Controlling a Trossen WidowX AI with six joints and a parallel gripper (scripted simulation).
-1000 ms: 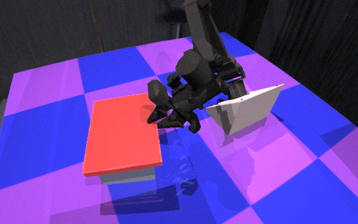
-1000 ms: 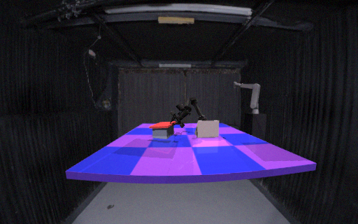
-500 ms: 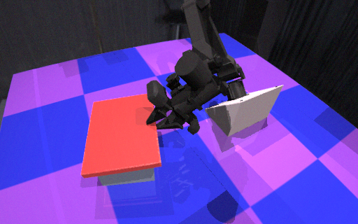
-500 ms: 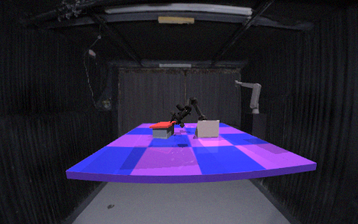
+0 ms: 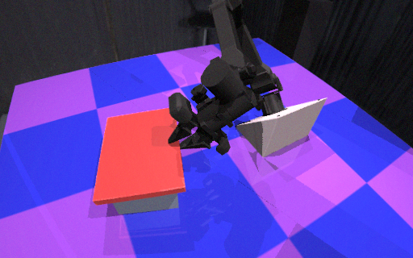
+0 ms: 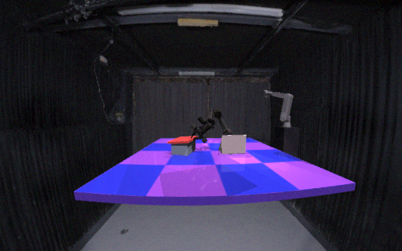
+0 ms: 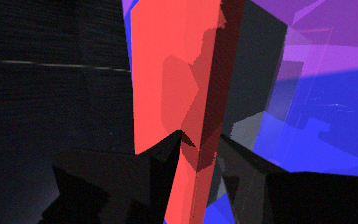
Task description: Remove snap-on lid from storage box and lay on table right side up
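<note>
My gripper tip is 8 cm short of the red lid and 2 cm to the left of it. From my gripper tip the other things lie so: storage box 7 cm ahead, 2 cm to the right, 6 cm below.
</note>
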